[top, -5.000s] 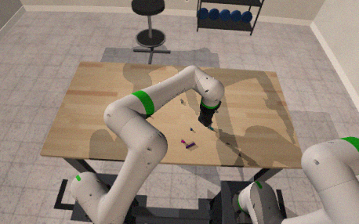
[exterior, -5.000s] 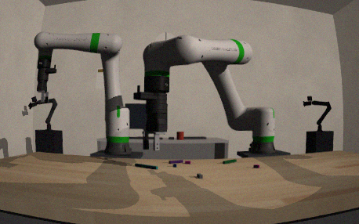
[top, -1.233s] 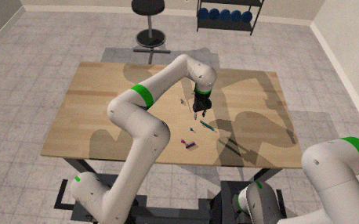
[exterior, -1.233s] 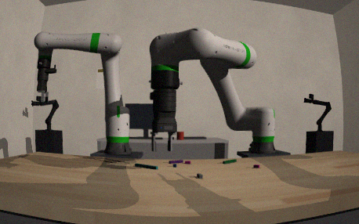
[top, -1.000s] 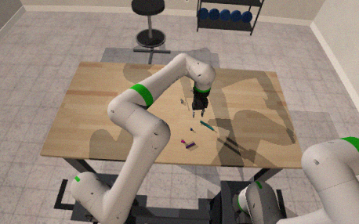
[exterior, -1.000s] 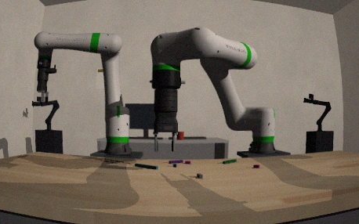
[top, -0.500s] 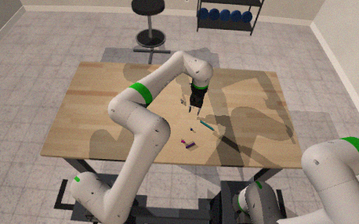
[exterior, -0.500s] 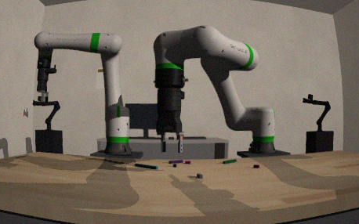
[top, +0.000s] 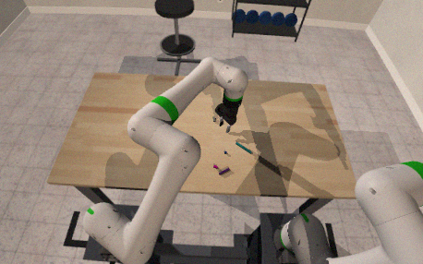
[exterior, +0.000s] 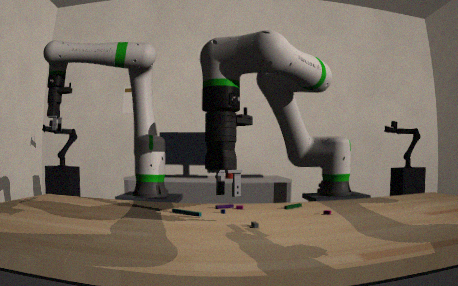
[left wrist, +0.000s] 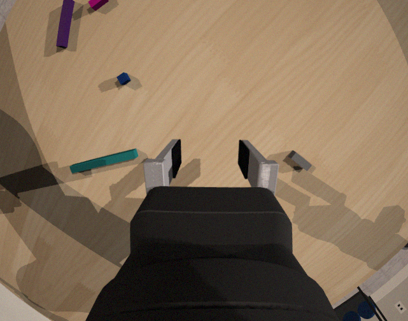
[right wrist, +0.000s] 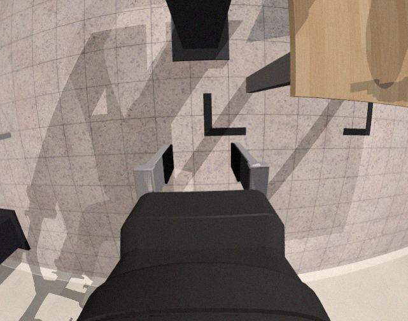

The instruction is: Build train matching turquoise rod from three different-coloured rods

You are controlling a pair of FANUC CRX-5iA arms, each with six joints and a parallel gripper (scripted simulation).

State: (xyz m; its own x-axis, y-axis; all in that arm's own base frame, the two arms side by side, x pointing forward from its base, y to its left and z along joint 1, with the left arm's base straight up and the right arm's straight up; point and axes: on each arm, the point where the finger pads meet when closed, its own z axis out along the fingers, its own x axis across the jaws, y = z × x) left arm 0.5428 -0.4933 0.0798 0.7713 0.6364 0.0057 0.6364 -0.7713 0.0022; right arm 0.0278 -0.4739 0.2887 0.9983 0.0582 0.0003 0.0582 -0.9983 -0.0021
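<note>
Right now my left hand is 21 cm past the green rod, 21 cm to the right of it and 7 cm above it. The rest, counted from my left hand: grey rod (10 cm ahead, 6 cm to the left, 7 cm below); blue rod (12 cm behind, 1 cm to the right, 7 cm below); turquoise rod (8 cm behind, 11 cm to the right, 7 cm below).
</note>
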